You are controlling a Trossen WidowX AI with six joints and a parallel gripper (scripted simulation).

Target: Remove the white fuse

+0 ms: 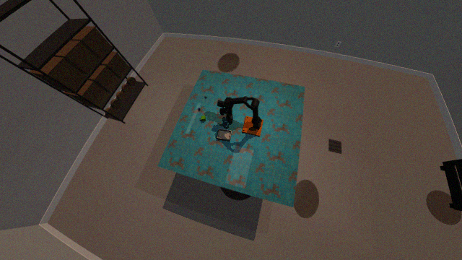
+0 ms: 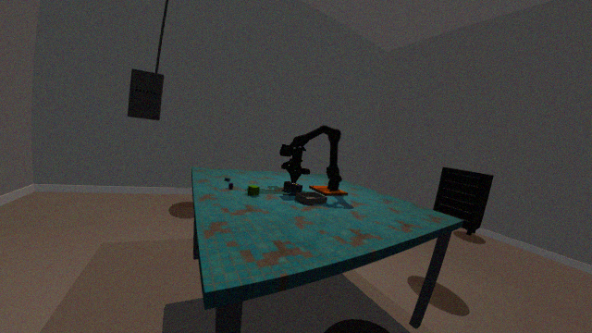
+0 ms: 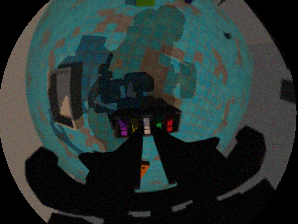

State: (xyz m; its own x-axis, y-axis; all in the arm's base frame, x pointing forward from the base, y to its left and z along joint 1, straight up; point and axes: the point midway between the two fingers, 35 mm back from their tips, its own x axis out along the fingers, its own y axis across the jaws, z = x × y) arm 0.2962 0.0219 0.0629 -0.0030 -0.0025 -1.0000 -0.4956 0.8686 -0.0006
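The magenta fuse is 3 cm to the left of my gripper tip, 2 cm below it and 2 cm behind it. The rest, counted from my gripper tip: red fuse (3 cm to the right, 2 cm below, 2 cm ahead); then grey tray (20 cm to the left, 4 cm below, 4 cm behind).
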